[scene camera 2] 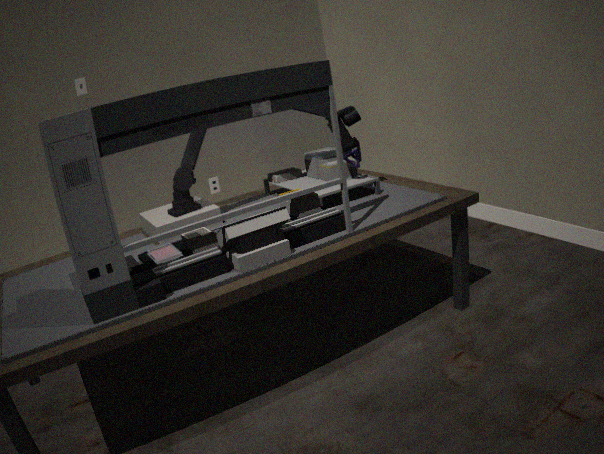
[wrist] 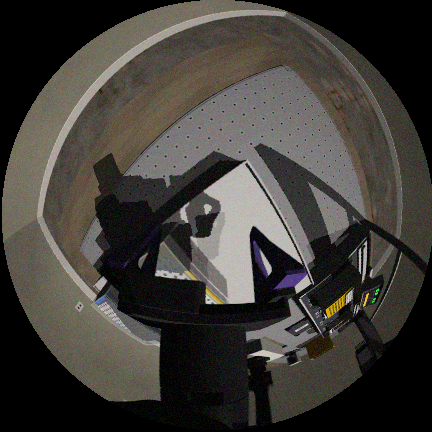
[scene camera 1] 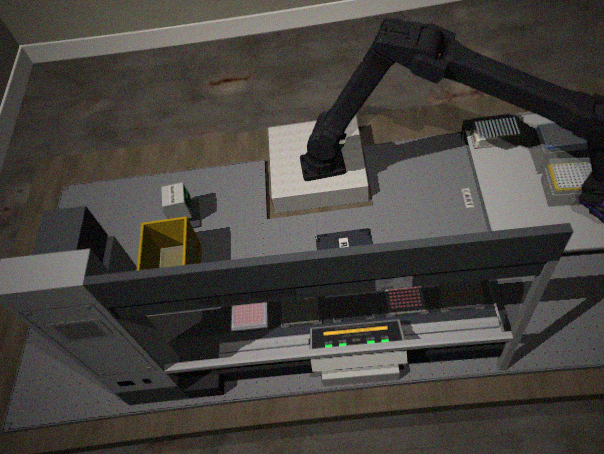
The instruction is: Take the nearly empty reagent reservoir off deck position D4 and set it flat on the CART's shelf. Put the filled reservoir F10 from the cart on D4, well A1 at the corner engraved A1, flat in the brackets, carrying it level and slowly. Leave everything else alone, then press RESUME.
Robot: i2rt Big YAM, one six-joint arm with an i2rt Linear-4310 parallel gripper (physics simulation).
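Frame: origin at the arm's base, x ahead, y left, z up, level; millimetres.
Seen in the pictures: gripper, fingertip midpoint: (scene camera 2: 359, 164) (wrist: 205, 227); arm's base, origin of the base link: (wrist: 255, 358) (scene camera 1: 322, 166).
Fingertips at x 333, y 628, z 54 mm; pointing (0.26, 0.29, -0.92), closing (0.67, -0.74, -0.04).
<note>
Pixels of each thing's top centre, then the offset from my fingertips to it. "spot": a spot on its surface instead.
- ribbed reservoir, middle of its top: (scene camera 1: 497, 126) (scene camera 2: 284, 171) 324 mm back, 146 mm right, 23 mm down
- yellow-rimmed tip box, middle of its top: (wrist: 171, 301) (scene camera 1: 582, 170) 92 mm back, 35 mm right, 27 mm up
- blue-rimmed tip box, middle of its top: (wrist: 127, 326) (scene camera 1: 570, 130) 201 mm back, 24 mm right, 49 mm up
- gantry beam, surface spot: (scene camera 1: 320, 265) spot: 266 mm ahead, 686 mm right, 417 mm up
- thin post, middle of its top: (scene camera 1: 552, 257) (scene camera 2: 329, 85) 291 mm ahead, 335 mm right, 358 mm up
- yellow bin, middle of its top: (scene camera 1: 162, 245) (wrist: 322, 352) 112 mm back, 1064 mm right, 20 mm up
- white box, middle of its top: (scene camera 1: 172, 194) (wrist: 294, 363) 298 mm back, 1046 mm right, 10 mm down
The cart's white shelf (scene camera 1: 505, 200) (scene camera 2: 294, 185) (wrist: 235, 195) stands at the right end of the bench. A ribbed reservoir (scene camera 1: 497, 127) (scene camera 2: 286, 175) lies at its back left corner. My gripper (scene camera 1: 595, 207) (scene camera 2: 356, 162) (wrist: 205, 227) is open and empty, low over the shelf beside a yellow-rimmed tip box (scene camera 1: 570, 175). In the wrist view part of this tip box (wrist: 212, 290) shows between the fingers; contact is unclear. The deck lies in shadow under the gantry; I cannot tell the D4 reservoir apart there. The control panel (scene camera 1: 356, 334) (wrist: 372, 297) shows an orange bar and green buttons, labels unreadable.
A blue-rimmed tip box (scene camera 1: 560, 137) (wrist: 117, 315) sits near the yellow-rimmed one. The gantry beam (scene camera 1: 320, 265) (scene camera 2: 215, 107) spans above the deck, with a thin post (scene camera 1: 532, 310) (scene camera 2: 340, 165) at its right end. A yellow bin (scene camera 1: 192, 245) and white box (scene camera 1: 174, 197) stand left.
</note>
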